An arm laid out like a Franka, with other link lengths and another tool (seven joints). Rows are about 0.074 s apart.
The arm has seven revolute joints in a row. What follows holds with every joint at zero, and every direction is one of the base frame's. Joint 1 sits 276.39 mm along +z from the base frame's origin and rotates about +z. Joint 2 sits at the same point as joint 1 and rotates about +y. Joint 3 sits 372.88 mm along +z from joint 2 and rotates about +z. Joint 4 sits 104.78 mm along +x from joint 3 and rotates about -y. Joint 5 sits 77.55 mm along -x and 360.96 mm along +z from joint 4 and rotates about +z. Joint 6 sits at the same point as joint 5 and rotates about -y. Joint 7 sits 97.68 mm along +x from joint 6 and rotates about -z. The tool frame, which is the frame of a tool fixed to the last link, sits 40.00 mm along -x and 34.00 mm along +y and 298.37 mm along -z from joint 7; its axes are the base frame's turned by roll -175.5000, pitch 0.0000 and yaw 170.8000 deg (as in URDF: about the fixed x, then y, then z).
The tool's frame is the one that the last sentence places.
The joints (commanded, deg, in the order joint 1, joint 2, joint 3, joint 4, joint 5, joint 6, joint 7), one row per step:
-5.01, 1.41, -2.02, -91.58, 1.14, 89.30, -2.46
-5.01, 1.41, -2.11, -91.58, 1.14, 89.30, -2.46
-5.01, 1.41, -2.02, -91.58, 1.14, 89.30, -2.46
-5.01, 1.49, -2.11, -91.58, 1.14, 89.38, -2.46
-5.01, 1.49, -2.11, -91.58, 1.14, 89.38, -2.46
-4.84, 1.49, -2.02, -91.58, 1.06, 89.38, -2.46
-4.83, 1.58, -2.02, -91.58, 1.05, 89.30, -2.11
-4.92, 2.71, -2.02, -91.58, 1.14, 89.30, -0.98
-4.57, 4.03, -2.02, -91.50, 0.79, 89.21, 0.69
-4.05, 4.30, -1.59, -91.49, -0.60, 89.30, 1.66
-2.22, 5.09, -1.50, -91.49, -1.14, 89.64, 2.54
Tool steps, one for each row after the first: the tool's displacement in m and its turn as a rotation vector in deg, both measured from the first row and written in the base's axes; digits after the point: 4 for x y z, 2 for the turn. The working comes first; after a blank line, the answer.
Tool pose at each row, in the base's axes (x y z in m, rotation vector in deg; the steps are taken from these numbers as rounded here):
0.5162, -0.0251, 0.4045, -20.87, -174.46, 5.17
0.5162, -0.0259, 0.4045, -21.01, -174.44, 5.16
0.5162, -0.0251, 0.4045, -20.87, -174.46, 5.17
0.5168, -0.0259, 0.4038, -21.01, -174.44, 5.17
0.5168, -0.0259, 0.4038, -21.01, -174.44, 5.17
0.5168, -0.0240, 0.4038, -20.61, -174.49, 5.30
0.5168, -0.0237, 0.4029, -21.10, -174.24, 5.33
0.5200, -0.0235, 0.3927, -22.75, -172.84, 5.28
0.5234, -0.0213, 0.3809, -24.46, -171.18, 6.02
0.5246, -0.0194, 0.3776, -24.38, -170.99, 8.25
0.5284, -0.0042, 0.3701, -22.70, -170.81, 9.36

0.0000, -0.0008, 0.0000, 0.00, 0.00, -0.09
0.0000, 0.0000, 0.0000, 0.00, 0.00, 0.00
0.0006, -0.0008, -0.0007, 0.00, 0.00, -0.09
0.0006, -0.0008, -0.0007, 0.00, 0.00, -0.09
0.0006, 0.0011, -0.0007, -0.08, 0.01, 0.17
0.0006, 0.0014, -0.0016, -0.09, 0.19, -0.17
0.0038, 0.0016, -0.0118, 0.01, 1.34, -1.39
0.0072, 0.0038, -0.0236, -0.39, 2.75, -2.67
0.0084, 0.0057, -0.0269, -1.84, 3.03, -2.58
0.0122, 0.0209, -0.0344, -2.50, 3.50, -1.48

